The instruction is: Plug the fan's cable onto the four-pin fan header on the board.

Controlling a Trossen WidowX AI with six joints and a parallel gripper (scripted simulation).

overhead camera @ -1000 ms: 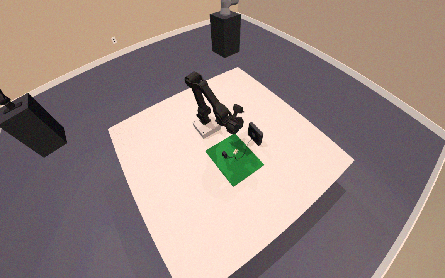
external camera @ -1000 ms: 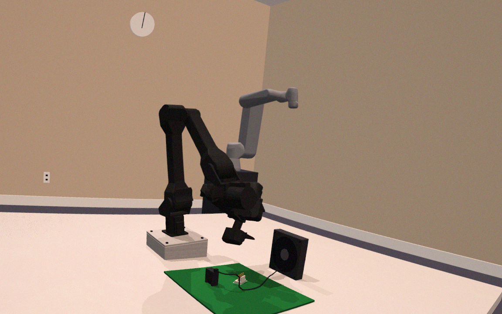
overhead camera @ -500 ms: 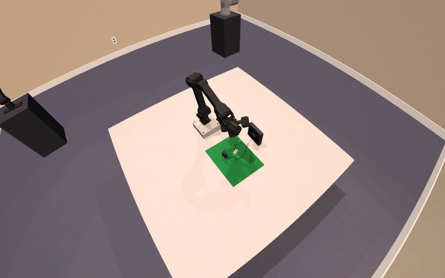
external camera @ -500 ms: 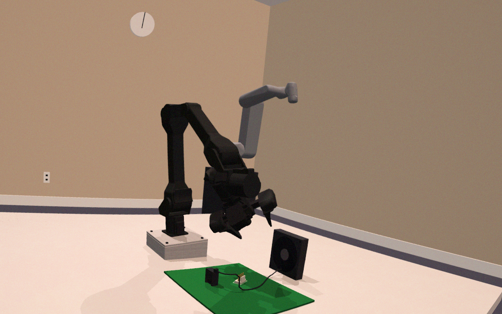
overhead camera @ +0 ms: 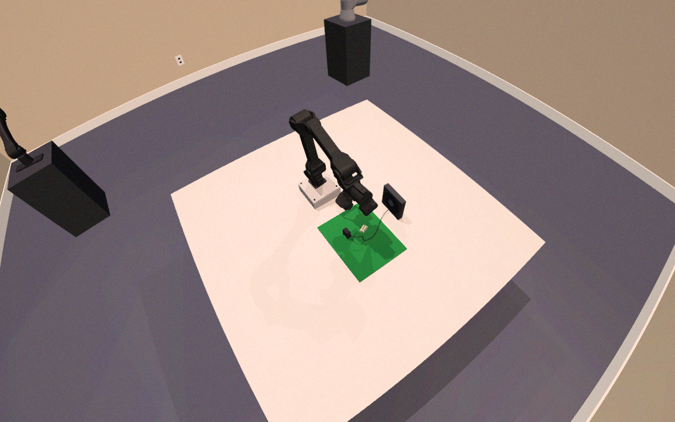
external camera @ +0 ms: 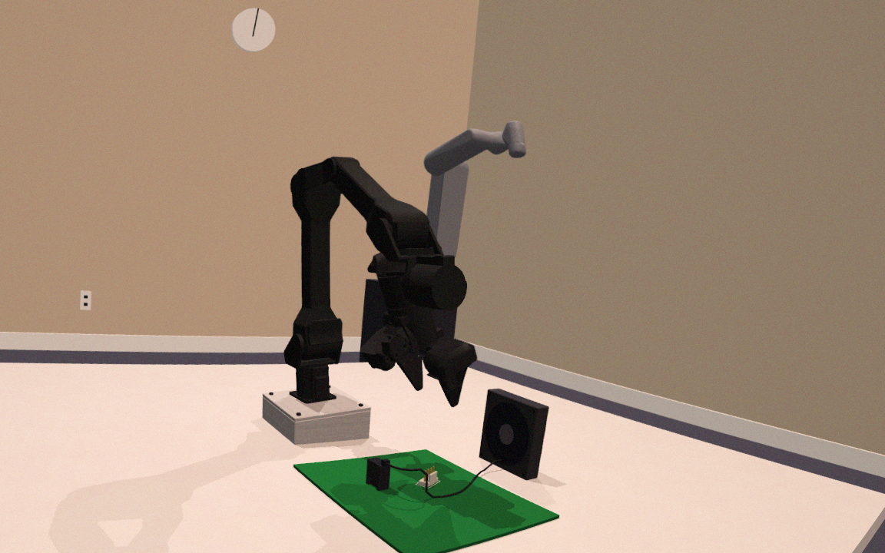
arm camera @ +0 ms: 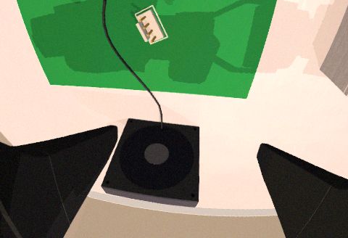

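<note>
The black fan plug is 20 mm ahead of my gripper tip, 110 mm to the right of it and 100 mm below it. From my gripper tip the other things lie so: green board: 70 mm ahead, 80 mm to the right, 130 mm below; black fan: 50 mm ahead, 120 mm to the left, 60 mm below.
</note>
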